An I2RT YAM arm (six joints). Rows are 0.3 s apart.
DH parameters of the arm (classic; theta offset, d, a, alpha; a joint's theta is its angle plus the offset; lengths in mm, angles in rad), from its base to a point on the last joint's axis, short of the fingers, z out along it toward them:
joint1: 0 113.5 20 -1.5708
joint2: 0 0 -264 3.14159
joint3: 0.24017 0 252.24 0
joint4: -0.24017 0 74 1.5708
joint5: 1.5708 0 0 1.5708
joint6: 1.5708 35.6 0 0
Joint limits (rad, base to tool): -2.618..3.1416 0..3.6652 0..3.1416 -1.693..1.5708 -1.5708..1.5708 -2.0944..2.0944
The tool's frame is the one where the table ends.
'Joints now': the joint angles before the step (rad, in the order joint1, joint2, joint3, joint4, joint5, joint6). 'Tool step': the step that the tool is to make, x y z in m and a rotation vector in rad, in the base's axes. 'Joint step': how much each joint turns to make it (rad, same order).
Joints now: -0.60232, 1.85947, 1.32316, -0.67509, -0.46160, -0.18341
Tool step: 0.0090, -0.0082, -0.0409, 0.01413, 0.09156, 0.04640
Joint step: -0.00231, 0.13067, 0.02490, -0.00592, 0.02393, -0.06498
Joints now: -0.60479, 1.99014, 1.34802, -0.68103, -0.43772, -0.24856
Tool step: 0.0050, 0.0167, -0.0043, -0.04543, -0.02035, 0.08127
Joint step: 0.04494, -0.01621, -0.04392, 0.05046, 0.01655, -0.04617
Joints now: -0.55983, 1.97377, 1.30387, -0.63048, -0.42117, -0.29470
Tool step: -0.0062, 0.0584, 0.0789, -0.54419, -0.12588, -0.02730
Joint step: 0.17939, -0.32511, -0.13958, 0.17952, 0.47141, -0.00607
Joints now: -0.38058, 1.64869, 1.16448, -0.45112, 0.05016, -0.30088
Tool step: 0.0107, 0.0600, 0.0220, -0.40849, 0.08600, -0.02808
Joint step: 0.22234, -0.04509, 0.01399, -0.01440, 0.48181, -0.06181
